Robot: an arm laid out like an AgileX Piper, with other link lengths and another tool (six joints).
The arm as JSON. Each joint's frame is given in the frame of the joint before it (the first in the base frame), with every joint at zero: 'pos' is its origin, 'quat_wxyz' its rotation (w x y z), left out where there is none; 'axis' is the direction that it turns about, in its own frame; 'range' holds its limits. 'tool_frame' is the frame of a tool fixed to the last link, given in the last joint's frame.
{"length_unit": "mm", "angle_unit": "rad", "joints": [
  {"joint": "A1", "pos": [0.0, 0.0, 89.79], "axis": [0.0, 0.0, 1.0], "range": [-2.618, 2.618]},
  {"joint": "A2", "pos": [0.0, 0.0, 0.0], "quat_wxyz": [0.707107, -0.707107, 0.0, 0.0], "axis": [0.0, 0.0, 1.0], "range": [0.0, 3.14]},
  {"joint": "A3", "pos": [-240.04, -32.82, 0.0], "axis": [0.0, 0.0, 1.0], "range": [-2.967, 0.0]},
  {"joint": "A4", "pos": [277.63, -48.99, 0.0], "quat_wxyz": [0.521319, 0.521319, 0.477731, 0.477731], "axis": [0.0, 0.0, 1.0], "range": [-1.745, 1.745]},
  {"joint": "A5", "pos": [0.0, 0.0, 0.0], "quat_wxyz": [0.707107, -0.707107, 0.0, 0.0], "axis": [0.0, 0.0, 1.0], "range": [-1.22, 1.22]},
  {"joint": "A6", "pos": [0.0, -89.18, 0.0], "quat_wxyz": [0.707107, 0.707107, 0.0, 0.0], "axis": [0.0, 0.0, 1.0], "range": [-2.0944, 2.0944]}
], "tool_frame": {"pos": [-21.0, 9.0, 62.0], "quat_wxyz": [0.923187, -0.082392, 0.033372, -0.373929]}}
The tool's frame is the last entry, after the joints.
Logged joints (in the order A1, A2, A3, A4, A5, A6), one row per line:
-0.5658, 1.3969, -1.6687, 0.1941, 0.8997, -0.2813
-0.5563, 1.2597, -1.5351, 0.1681, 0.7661, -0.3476
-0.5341, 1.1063, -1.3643, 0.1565, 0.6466, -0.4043
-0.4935, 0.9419, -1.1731, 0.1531, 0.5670, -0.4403
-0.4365, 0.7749, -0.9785, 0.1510, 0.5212, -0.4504
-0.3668, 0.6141, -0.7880, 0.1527, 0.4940, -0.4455
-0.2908, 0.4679, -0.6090, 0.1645, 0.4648, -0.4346
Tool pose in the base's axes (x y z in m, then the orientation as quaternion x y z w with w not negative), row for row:
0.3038, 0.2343, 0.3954, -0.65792, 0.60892, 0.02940, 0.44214
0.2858, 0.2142, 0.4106, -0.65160, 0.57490, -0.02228, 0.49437
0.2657, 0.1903, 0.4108, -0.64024, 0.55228, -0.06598, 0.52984
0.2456, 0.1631, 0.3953, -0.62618, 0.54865, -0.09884, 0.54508
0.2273, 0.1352, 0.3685, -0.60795, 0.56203, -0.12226, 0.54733
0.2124, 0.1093, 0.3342, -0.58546, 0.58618, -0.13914, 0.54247
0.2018, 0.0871, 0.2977, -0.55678, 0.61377, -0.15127, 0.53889
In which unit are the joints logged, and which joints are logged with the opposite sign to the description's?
The joints are logged in radians. Opposite sign: A1.
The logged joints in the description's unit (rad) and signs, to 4 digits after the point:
0.5658, 1.3969, -1.6687, 0.1941, 0.8997, -0.2813
0.5563, 1.2597, -1.5351, 0.1681, 0.7661, -0.3476
0.5341, 1.1063, -1.3643, 0.1565, 0.6466, -0.4043
0.4935, 0.9419, -1.1731, 0.1531, 0.5670, -0.4403
0.4365, 0.7749, -0.9785, 0.1510, 0.5212, -0.4504
0.3668, 0.6141, -0.7880, 0.1527, 0.4940, -0.4455
0.2908, 0.4679, -0.6090, 0.1645, 0.4648, -0.4346

